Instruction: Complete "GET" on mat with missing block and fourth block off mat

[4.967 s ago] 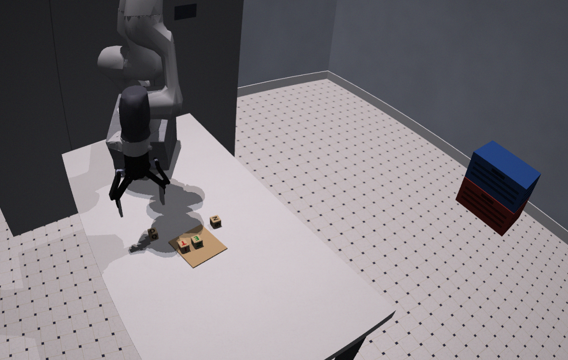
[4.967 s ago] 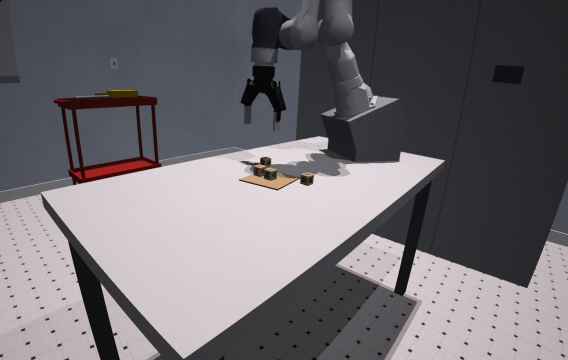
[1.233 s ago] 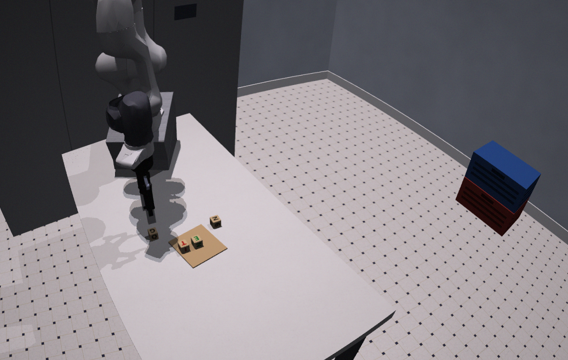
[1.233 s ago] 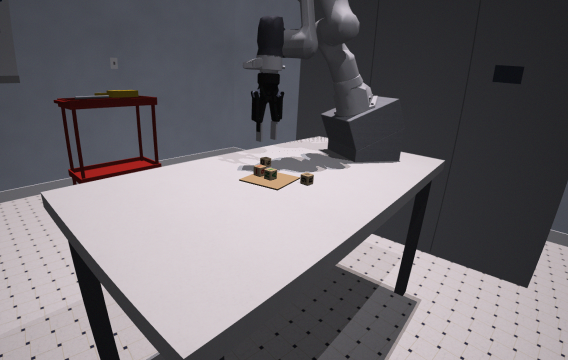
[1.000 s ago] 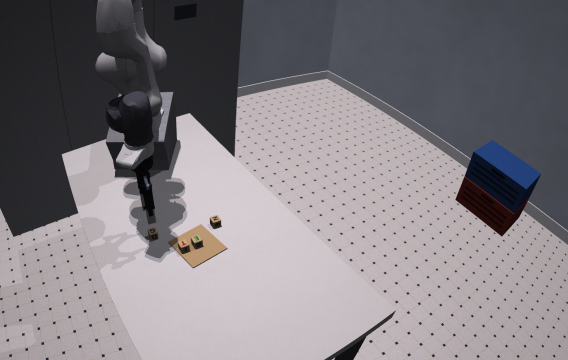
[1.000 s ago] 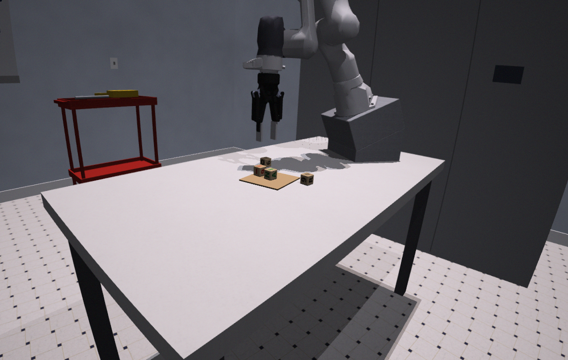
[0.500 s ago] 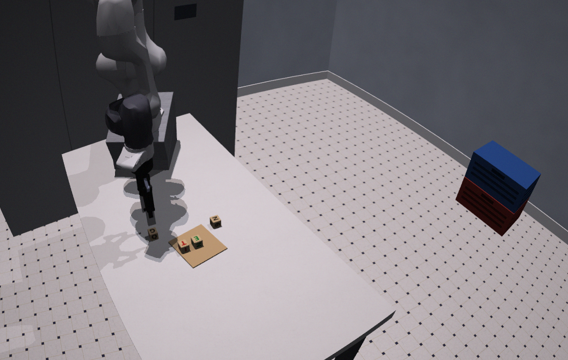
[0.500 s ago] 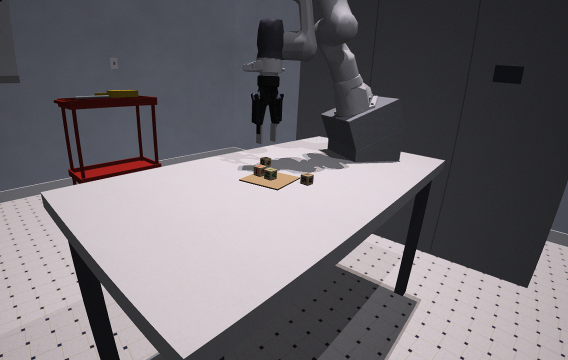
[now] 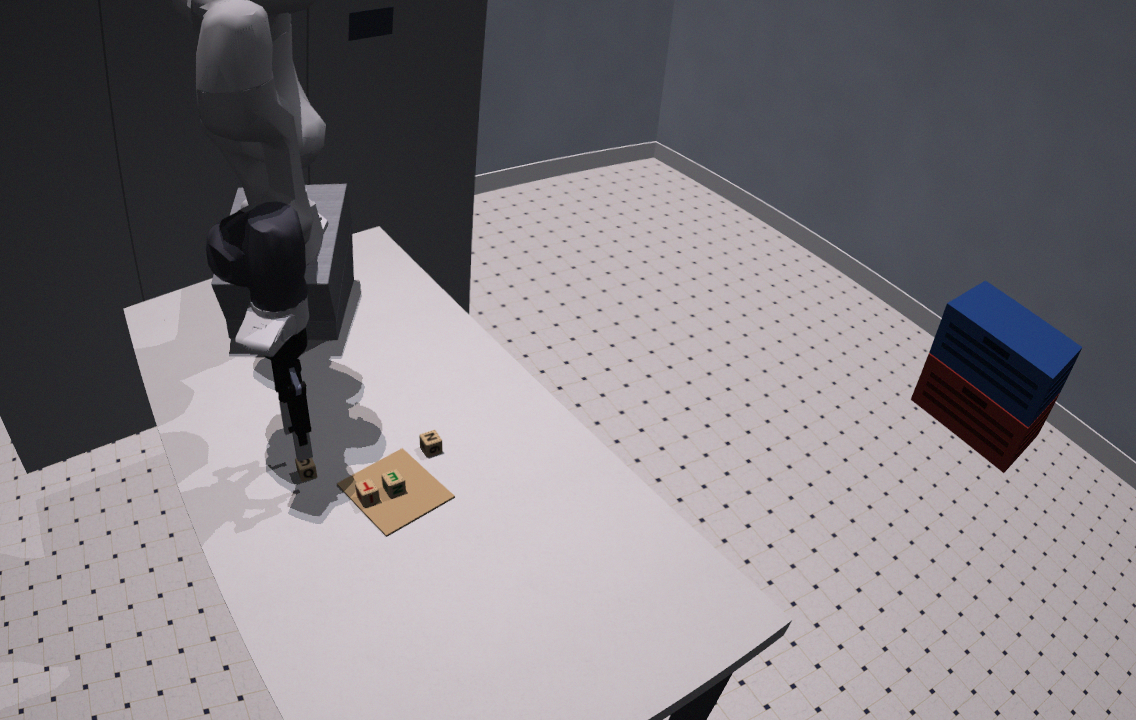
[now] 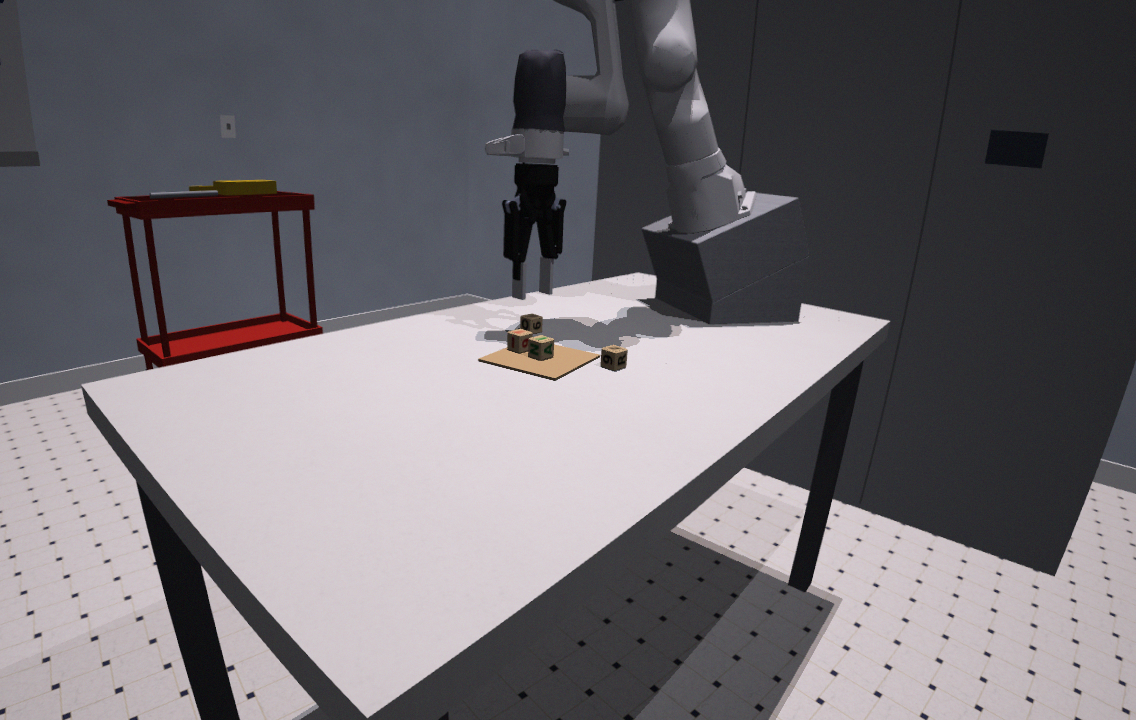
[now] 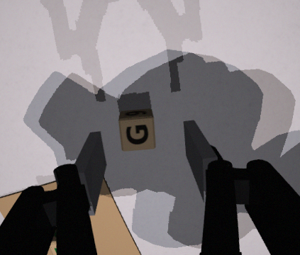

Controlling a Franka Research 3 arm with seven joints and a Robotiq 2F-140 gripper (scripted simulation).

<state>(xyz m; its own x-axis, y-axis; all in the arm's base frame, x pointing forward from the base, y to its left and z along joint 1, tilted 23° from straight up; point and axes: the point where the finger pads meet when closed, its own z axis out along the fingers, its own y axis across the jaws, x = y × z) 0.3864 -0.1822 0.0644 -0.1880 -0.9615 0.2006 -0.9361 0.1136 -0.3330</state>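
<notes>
Right now my hand is 80 mm above the G block and 10 mm short of it. Round my hand: mat 130 mm ahead, 100 mm to the left, 90 mm below; E block 130 mm ahead, 100 mm to the left, 80 mm below; T block 120 mm ahead, 80 mm below, 60 mm to the left.
</notes>
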